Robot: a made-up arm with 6 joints. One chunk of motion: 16 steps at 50 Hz.
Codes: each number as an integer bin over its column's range. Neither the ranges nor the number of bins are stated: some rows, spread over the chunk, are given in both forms.
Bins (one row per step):
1: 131 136 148 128 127 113
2: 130 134 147 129 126 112
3: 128 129 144 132 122 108
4: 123 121 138 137 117 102
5: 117 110 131 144 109 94
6: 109 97 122 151 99 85
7: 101 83 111 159 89 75
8: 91 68 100 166 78 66
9: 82 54 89 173 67 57
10: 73 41 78 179 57 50
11: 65 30 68 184 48 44
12: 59 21 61 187 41 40
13: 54 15 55 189 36 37
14: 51 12 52 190 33 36
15: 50 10 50 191 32 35
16: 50 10 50 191 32 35
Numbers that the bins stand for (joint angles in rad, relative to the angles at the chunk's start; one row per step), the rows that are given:
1: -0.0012 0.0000 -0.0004 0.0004 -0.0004 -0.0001
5: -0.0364 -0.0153 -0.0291 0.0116 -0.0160 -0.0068
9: -0.1242 -0.0482 -0.0999 0.0321 -0.0522 -0.0199
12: -0.1819 -0.0676 -0.1471 0.0420 -0.0746 -0.0259
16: -0.2045 -0.0741 -0.1657 0.0448 -0.0824 -0.0276
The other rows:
2: -0.0037 -0.0012 -0.0021 0.0011 -0.0013 -0.0005
3: -0.0087 -0.0041 -0.0072 0.0032 -0.0047 -0.0019
4: -0.0213 -0.0088 -0.0173 0.0067 -0.0091 -0.0040
6: -0.0564 -0.0229 -0.0443 0.0166 -0.0246 -0.0100
7: -0.0765 -0.0312 -0.0628 0.0222 -0.0332 -0.0135
8: -0.1016 -0.0400 -0.0814 0.0272 -0.0427 -0.0167
10: -0.1468 -0.0559 -0.1185 0.0364 -0.0608 -0.0224
11: -0.1669 -0.0624 -0.1353 0.0399 -0.0686 -0.0245
13: -0.1945 -0.0712 -0.1573 0.0434 -0.0789 -0.0269
14: -0.2020 -0.0729 -0.1623 0.0441 -0.0815 -0.0273
15: -0.2045 -0.0741 -0.1657 0.0448 -0.0824 -0.0276

